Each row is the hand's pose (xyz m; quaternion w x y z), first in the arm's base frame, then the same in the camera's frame.
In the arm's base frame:
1: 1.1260 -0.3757 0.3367 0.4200 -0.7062 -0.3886 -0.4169
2: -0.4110 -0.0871 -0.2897 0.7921 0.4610 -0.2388 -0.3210
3: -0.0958 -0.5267 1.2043 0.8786 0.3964 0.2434 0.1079
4: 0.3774 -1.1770 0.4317 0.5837 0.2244 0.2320 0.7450
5: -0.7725 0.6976 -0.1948 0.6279 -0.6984 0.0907 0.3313
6: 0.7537 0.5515 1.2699 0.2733 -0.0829 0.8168 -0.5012
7: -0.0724 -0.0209 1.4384 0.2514 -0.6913 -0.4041 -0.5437
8: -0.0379 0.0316 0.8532 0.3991 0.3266 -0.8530 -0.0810
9: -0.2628 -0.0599 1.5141 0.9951 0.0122 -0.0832 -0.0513
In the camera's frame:
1: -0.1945 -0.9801 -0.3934 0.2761 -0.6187 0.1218 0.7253
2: 0.5748 -0.1442 0.8506 0.5491 -0.4166 0.6350 -0.3487
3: 1.0806 -0.2218 -0.6537 0.0598 -0.1020 0.9343 -0.3363
4: 0.8627 -1.2159 -0.1975 0.0999 -0.5430 -0.8307 0.0712
5: 0.4125 0.7022 0.9632 0.1943 0.0286 -0.6344 -0.7476
6: -0.1624 0.2331 -1.0231 0.6808 0.6394 -0.2637 0.2412
7: 0.8414 0.2433 -0.8477 0.2724 -0.6821 -0.0741 0.6746
8: 0.5964 0.0962 -0.3331 0.9774 -0.0474 0.2038 -0.0300
9: 1.0300 0.3315 -0.8355 0.2879 -0.3320 0.8932 0.0957

